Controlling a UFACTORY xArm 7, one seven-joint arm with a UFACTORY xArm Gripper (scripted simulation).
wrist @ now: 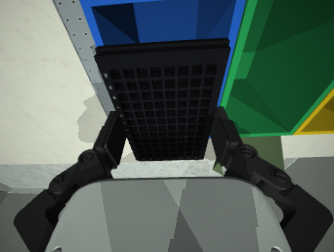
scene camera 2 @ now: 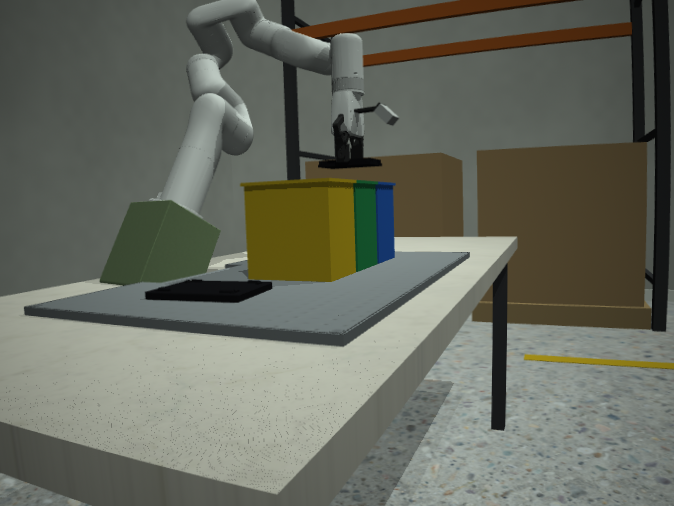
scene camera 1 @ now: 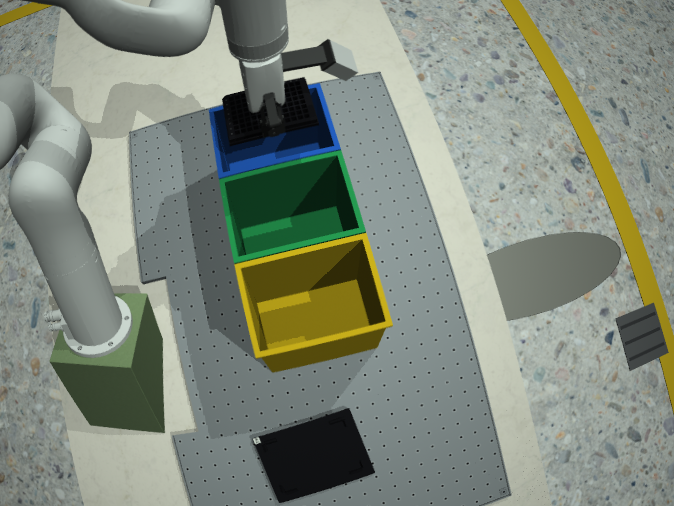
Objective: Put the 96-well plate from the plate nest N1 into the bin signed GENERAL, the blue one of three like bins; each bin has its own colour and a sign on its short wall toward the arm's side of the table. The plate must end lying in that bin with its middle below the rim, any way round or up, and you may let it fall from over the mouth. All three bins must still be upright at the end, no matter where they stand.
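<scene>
I can see a green bin, and it is there in the wrist view (274,87). Scene camera 1 and scene camera 2 both show me the bin too. On the green bin, what I see at (scene camera 2: 364,191) and what I see at (scene camera 1: 349,203) are the same spot.
</scene>
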